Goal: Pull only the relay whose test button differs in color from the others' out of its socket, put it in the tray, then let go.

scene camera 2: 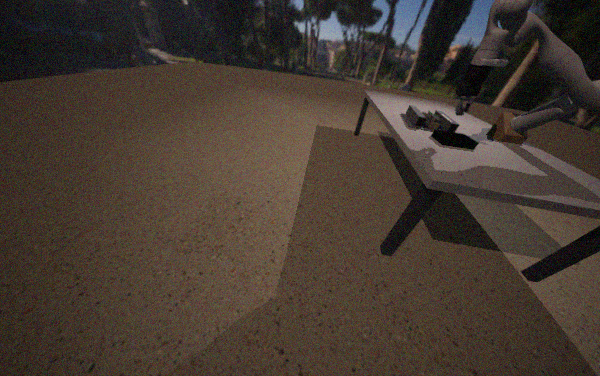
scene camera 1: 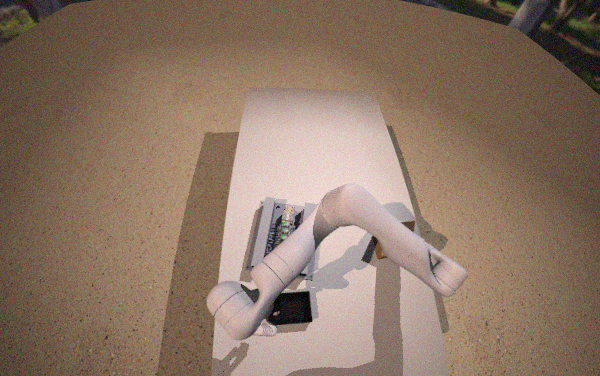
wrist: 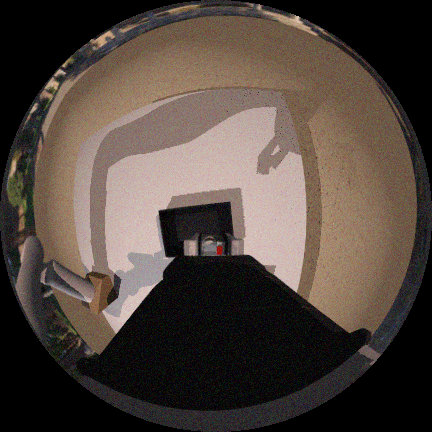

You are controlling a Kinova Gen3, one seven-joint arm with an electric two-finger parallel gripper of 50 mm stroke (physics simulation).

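Frame: origin at the arm's base, x left, y down, z back, level; metres.
Seen in the pictures: gripper, fingertip midpoint: [scene camera 2: 460, 111] [wrist: 211, 241]; arm's base, link origin: [scene camera 2: 517, 125] [wrist: 88, 291].
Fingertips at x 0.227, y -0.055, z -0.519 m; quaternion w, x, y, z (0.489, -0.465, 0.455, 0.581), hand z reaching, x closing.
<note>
Pixels of each thing's top centre, then the offset from my fingertips to it. Level surfaces: height alone.
- relay, top centre: [wrist: 209, 249] dx -0.003, dy -0.027, dz +0.000 m
- open black tray, top centre: [wrist: 194, 231] [scene camera 1: 288, 308] [scene camera 2: 455, 135] dx -0.006, dy +0.111, dz +0.052 m
- table, surface height: dy +0.147 m
My gripper [wrist: 211, 241] [scene camera 2: 463, 111] is shut on a relay [wrist: 209, 246] with a red test button, held upright between the two light fingertips. It hangs above the table, over the tray's edge region in the wrist view. The open black tray [wrist: 200, 220] [scene camera 1: 295, 307] [scene camera 2: 454, 140] lies below, and its near right part is hidden behind the fingers and relay. The relay panel [scene camera 1: 260, 235] [scene camera 2: 415, 117] stands beside the tray, partly hidden by the arm in scene camera 1. Relays with green test buttons [scene camera 1: 284, 230] sit in its socket row. The gripper is hidden behind the arm in scene camera 1.
A brown wooden block [wrist: 102, 292] [scene camera 1: 381, 249] [scene camera 2: 506, 127] stands on the table on the side toward the arm's base. The arm's forearm [scene camera 1: 285, 262] passes over the panel's lower part. The table [scene camera 1: 310, 135] has a long edge near the panel and tray.
</note>
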